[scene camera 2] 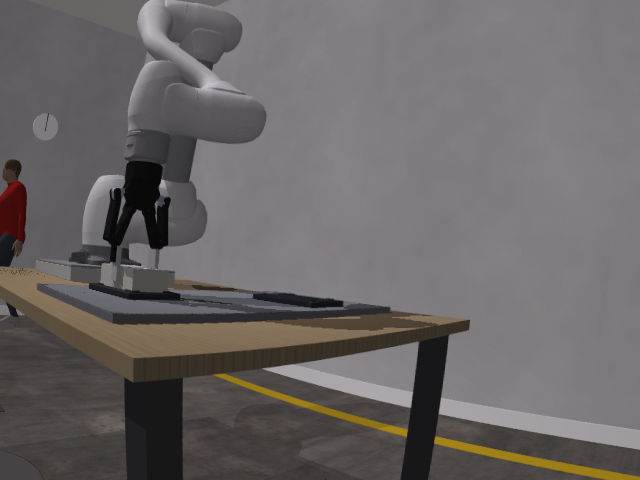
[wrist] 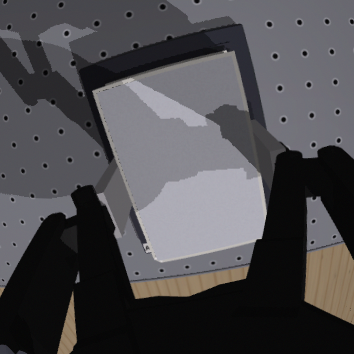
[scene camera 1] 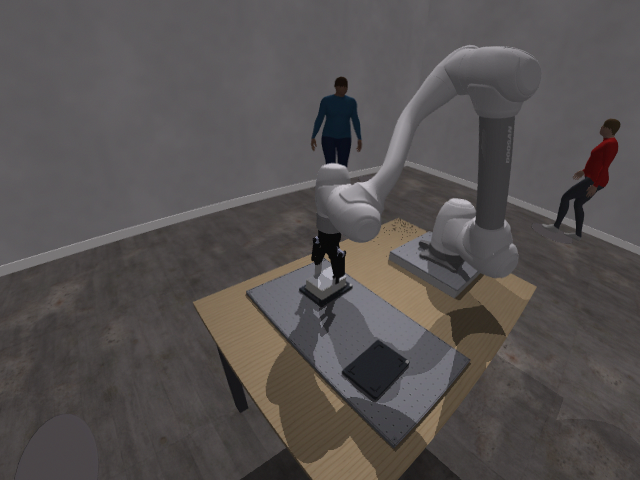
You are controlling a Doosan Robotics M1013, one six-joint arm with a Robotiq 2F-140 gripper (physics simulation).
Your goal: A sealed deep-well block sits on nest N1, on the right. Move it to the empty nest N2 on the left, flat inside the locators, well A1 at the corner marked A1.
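Frame: origin at the arm's base, x ahead, y left, z up, level; centimetres.
Where they show: gripper, fingertip midpoint: [wrist: 188, 154] [scene camera 1: 326, 284]; arm's base at its link origin: [scene camera 1: 443, 256].
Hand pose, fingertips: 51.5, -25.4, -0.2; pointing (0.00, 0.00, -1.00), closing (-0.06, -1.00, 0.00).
Each offset is from my fingertips to the centre of the thing, as dx, dy, dz. "*": to the spot under its first point. Level surfaces: height alone.
The sealed deep-well block @(-0.1, +0.0, +0.7) [scene camera 1: 326, 282] [scene camera 2: 148, 280] [wrist: 175, 130], pale with a grey-white top, sits on the black nest N1 [scene camera 1: 323, 300] [scene camera 2: 155, 296] [wrist: 220, 38]. A small "A" label @(* -4.7, +4.4, +2.8) [wrist: 147, 248] shows at its lower left corner in the wrist view. My gripper [scene camera 1: 327, 277] [scene camera 2: 135, 272] [wrist: 188, 154] points down over the block and is shut on its two long sides. The contact at the left pad is hard to see. The black nest N2 @(+15.9, +33.7, -1.8) [scene camera 1: 375, 369] [scene camera 2: 297, 299] holds no block; a small pale mark @(+8.6, +39.5, -1.4) [scene camera 1: 406, 362] shows at one corner.
Both nests stand on a grey perforated plate [scene camera 1: 273, 304] [scene camera 2: 217, 316] [wrist: 300, 60] on the wooden table @(dz -3.9) [scene camera 1: 227, 310] [scene camera 2: 258, 341]. The arm's base stands on a grey block [scene camera 1: 408, 260] behind the plate. Two people [scene camera 1: 338, 118] [scene camera 1: 599, 162] stand beyond the table.
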